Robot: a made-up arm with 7 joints. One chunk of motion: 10 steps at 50 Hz.
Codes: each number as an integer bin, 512 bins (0 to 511) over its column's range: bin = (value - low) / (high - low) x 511, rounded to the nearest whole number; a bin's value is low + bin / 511 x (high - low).
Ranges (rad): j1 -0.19..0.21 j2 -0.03..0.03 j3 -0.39..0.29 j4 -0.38..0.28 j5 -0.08..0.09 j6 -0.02..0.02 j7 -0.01..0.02
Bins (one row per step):
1: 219 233 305 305 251 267 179
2: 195 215 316 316 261 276 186
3: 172 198 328 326 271 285 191
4: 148 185 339 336 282 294 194
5: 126 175 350 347 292 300 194
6: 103 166 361 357 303 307 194
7: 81 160 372 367 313 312 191
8: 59 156 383 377 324 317 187
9: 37 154 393 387 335 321 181
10: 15 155 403 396 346 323 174
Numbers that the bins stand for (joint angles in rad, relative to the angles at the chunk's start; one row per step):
1: -0.0186 -0.0026 0.0159 0.0139 0.0035 0.0009 0.0005
2: -0.0374 -0.0048 0.0305 0.0281 0.0068 0.0016 0.0009
3: -0.0554 -0.0068 0.0465 0.0411 0.0102 0.0023 0.0012
4: -0.0741 -0.0083 0.0611 0.0540 0.0138 0.0030 0.0014
5: -0.0914 -0.0095 0.0758 0.0682 0.0171 0.0035 0.0014
6: -0.1094 -0.0105 0.0904 0.0811 0.0208 0.0040 0.0014
7: -0.1266 -0.0112 0.1050 0.0940 0.0241 0.0044 0.0012
8: -0.1438 -0.0117 0.1197 0.1069 0.0278 0.0048 0.0010
9: -0.1610 -0.0119 0.1330 0.1198 0.0314 0.0051 0.0006
10: -0.1783 -0.0118 0.1463 0.1315 0.0351 0.0053 0.0002

